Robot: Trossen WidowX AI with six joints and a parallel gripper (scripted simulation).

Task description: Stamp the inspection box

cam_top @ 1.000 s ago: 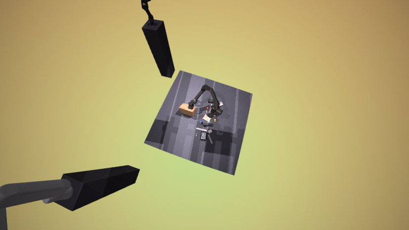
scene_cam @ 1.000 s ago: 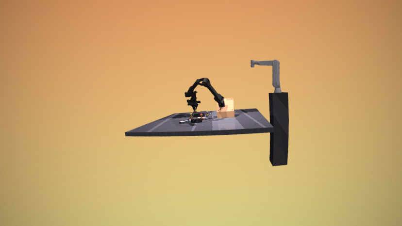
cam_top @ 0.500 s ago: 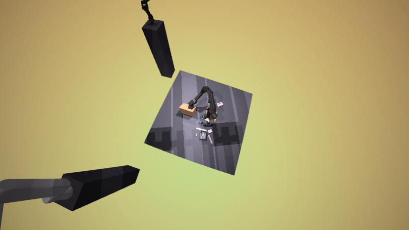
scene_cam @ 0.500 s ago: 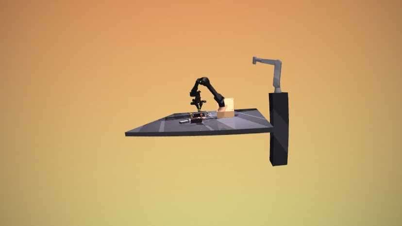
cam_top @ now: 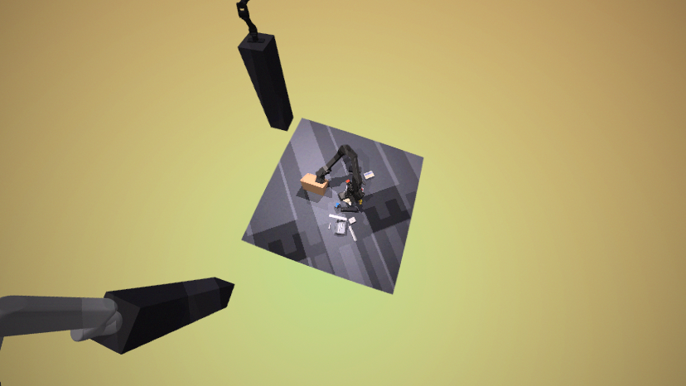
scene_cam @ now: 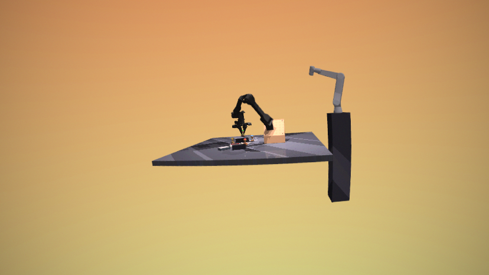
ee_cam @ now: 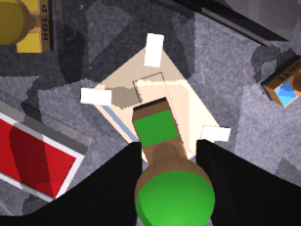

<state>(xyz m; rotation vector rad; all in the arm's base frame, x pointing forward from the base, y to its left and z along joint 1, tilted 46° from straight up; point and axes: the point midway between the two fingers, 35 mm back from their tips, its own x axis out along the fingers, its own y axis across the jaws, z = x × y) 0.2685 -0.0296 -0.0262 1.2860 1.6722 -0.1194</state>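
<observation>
My gripper tip is now 90 mm above the cream card, 10 mm to the right of it and 10 mm past it. From my gripper tip the other things lie so: blue stamp 80 mm to the right, 80 mm behind, 70 mm below; then green-topped stamp 10 mm below; then dark flat slab 90 mm to the right, 80 mm below, 30 mm ahead.
</observation>
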